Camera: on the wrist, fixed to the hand. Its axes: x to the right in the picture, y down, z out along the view.
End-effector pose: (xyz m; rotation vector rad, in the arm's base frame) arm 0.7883 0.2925 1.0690 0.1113 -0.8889 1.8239
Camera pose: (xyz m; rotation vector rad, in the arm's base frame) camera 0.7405 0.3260 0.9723 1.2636 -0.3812 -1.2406
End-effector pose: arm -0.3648 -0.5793 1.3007 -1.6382 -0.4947 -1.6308
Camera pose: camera -0.3530 -0.6886 1.2749 0.0759 1.5150 0.4013
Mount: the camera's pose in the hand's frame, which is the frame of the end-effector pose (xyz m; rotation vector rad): 0.0021 0.0845 -0.0749 -0.2082 -0.9469 -2.9860
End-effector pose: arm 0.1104 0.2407 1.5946 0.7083 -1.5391 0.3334
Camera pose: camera 0.1178 0.3499 1.6225 -1.9747 -0.2754 2.3144
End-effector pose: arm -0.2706 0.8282 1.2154 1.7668 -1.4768 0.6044
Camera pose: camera -0.3443 0.8804 1.2832 1.7624 1.5614 -1.7741
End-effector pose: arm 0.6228 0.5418 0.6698 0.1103 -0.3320 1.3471
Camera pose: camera 0.5543 0.5828 0.5900 0.6674 -0.5317 -1.7879
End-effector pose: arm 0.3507 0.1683 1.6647 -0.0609 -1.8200 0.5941
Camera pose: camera 0.3967 0.2698 1.6464 2.4335 -0.6759 -1.8488
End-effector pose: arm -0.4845 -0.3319 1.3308 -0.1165 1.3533 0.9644
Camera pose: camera -0.5959 -0.3216 1.3463 -1.1359 -0.6526 -1.3615
